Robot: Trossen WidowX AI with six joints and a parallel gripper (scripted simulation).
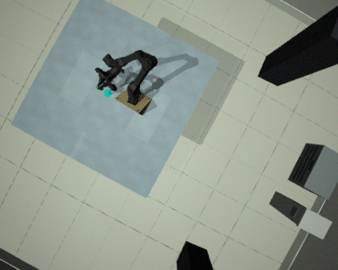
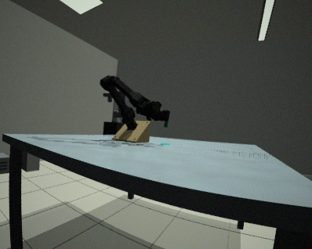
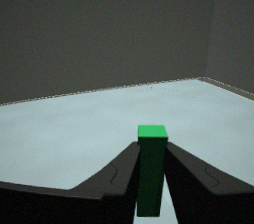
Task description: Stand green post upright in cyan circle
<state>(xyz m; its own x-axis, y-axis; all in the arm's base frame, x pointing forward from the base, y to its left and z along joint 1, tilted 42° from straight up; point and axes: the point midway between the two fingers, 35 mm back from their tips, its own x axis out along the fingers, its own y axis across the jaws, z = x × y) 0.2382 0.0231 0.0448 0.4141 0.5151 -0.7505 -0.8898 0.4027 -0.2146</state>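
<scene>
Right now the cyan circle is 16 cm below my gripper tip. The rest, counted from my gripper tip: green post: 2 cm below.
</scene>
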